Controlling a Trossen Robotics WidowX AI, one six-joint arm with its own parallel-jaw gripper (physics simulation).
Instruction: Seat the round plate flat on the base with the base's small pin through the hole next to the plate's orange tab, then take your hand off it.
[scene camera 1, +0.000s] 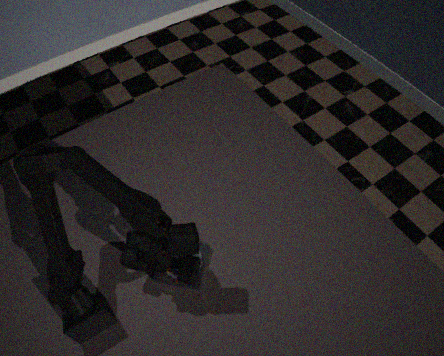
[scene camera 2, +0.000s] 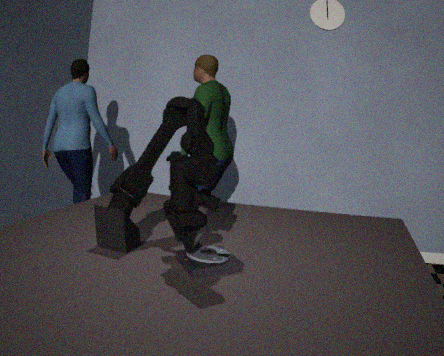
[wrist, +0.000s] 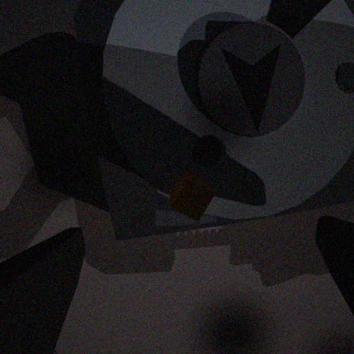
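Where they show: gripper, fingertip midpoint: (scene camera 1: 166, 274) (scene camera 2: 184, 246); arm's base, origin of the base link: (scene camera 1: 82, 312) (scene camera 2: 115, 216).
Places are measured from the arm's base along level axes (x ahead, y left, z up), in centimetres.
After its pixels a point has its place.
The round grey plate (wrist: 300, 155) (scene camera 2: 200, 258) @(x 27.6, y -2.0, z -4.8 cm) lies over the dark base (scene camera 2: 202, 270) @(x 29.2, y -4.1, z -6.7 cm); I cannot tell whether it is fully flat. In the wrist view its orange tab (wrist: 192, 196) is at the lower edge, with a dark round hole (wrist: 209, 150) just above it. The base's small pin cannot be made out. A round hub (wrist: 292, 82) with a dark notched mark shows at the plate's centre opening. My gripper (wrist: 202, 234) (scene camera 2: 189, 250) @(x 21.7, y 0.5, z -3.9 cm) is open and empty, its fingertips on either side of the tab area near the plate's edge. In scene camera 1 the arm hides most of the plate.
The arm's shadow falls across the plate and the table top (scene camera 1: 280, 210) @(x 59.7, y 4.0, z -8.6 cm) (scene camera 2: 310, 300) @(x 54.4, y -4.6, z -8.6 cm). The arm's own base (scene camera 2: 111, 230) @(x 1.3, y -3.5, z -2.8 cm) stands at the left. Two people, in blue (scene camera 2: 75, 117) and green (scene camera 2: 217, 110), stand beyond the table. A checkered floor (scene camera 1: 350, 107) lies past the table edge.
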